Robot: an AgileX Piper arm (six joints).
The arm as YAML. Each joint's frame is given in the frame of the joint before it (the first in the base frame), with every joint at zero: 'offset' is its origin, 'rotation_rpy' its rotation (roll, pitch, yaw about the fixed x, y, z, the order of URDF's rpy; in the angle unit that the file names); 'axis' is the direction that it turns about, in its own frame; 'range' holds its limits. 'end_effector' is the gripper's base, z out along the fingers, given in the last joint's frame.
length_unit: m
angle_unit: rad
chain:
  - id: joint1
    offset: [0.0, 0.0, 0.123]
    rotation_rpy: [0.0, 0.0, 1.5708]
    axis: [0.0, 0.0, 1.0]
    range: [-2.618, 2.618]
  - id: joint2
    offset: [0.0, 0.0, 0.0]
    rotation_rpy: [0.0, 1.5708, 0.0]
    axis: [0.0, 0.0, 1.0]
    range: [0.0, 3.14]
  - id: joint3
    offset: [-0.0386, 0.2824, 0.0]
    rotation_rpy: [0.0, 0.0, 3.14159]
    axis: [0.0, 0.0, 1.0]
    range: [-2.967, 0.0]
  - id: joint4
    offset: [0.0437, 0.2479, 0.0]
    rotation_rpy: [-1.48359, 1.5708, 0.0]
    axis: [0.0, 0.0, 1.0]
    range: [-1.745, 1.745]
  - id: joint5
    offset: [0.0, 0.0, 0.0]
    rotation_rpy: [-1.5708, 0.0, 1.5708]
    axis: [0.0, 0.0, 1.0]
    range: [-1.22, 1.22]
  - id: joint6
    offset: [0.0, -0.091, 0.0]
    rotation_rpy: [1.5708, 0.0, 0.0]
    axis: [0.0, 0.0, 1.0]
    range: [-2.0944, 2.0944]
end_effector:
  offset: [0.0, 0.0, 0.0]
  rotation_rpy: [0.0, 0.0, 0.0]
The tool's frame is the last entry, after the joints.
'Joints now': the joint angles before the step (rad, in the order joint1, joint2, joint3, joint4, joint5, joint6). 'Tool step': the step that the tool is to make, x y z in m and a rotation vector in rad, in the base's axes. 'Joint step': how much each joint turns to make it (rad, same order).
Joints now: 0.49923 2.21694 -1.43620 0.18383 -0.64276 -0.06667
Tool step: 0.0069 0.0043 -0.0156 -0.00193 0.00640 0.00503
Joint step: 0.00002 0.05462 -0.03648 -0.01102 -0.01058 0.01108
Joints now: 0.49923 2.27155 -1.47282 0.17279 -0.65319 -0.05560
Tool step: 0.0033 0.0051 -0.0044 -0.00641 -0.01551 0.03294
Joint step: -0.00003 0.02614 -0.02680 -0.05438 -0.00739 0.02901
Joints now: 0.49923 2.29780 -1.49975 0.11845 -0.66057 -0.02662
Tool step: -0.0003 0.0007 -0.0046 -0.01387 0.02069 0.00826
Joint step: 0.00006 0.00551 0.00024 -0.01041 0.01947 0.00418
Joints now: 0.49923 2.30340 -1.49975 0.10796 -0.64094 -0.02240
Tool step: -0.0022 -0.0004 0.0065 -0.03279 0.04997 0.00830
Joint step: 0.00000 -0.02939 0.00243 -0.00004 0.08636 -0.01093
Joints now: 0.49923 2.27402 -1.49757 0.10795 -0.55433 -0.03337
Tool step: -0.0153 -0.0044 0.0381 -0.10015 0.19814 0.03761
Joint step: 0.00000 -0.13906 0.00023 -0.00998 0.36238 -0.00682
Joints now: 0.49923 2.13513 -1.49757 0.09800 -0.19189 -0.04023
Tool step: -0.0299 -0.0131 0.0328 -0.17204 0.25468 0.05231
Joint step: -0.00007 -0.14181 -0.00100 -0.04861 0.44991 -0.00240
